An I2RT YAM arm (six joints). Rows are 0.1 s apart.
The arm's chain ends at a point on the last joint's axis. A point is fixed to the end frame.
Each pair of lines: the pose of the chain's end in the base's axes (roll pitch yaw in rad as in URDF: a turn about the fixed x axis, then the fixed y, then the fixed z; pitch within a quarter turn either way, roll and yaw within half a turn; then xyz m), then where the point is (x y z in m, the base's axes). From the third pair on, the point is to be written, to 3 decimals.
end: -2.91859, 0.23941, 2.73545, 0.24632, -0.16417, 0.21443
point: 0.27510 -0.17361 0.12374
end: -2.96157, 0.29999, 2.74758, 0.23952, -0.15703, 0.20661
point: 0.27494 -0.16440 0.11811
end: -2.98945, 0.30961, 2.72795, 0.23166, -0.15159, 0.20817
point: 0.269 -0.158 0.120
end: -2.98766, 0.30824, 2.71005, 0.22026, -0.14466, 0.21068
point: 0.257 -0.151 0.123
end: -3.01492, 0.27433, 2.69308, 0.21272, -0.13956, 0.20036
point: 0.248 -0.143 0.111
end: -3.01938, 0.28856, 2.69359, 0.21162, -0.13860, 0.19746
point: 0.248 -0.142 0.109
